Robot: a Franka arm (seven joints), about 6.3 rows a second.
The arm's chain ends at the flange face. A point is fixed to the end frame.
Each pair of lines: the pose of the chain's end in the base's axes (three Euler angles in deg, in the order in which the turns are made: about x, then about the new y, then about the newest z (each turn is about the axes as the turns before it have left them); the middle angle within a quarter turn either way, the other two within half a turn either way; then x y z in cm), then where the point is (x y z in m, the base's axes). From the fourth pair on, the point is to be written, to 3 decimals.
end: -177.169 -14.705 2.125 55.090 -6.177 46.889
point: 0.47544 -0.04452 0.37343
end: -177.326 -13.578 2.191 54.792 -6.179 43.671
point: 0.47438 -0.04468 0.33974
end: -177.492 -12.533 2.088 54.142 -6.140 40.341
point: 0.46965 -0.04460 0.30507
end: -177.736 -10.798 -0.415 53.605 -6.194 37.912
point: 0.467 -0.048 0.279
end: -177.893 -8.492 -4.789 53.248 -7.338 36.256
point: 0.467 -0.063 0.259
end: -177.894 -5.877 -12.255 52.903 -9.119 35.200
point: 0.468 -0.087 0.246
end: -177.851 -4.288 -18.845 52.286 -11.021 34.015
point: 0.465 -0.112 0.232
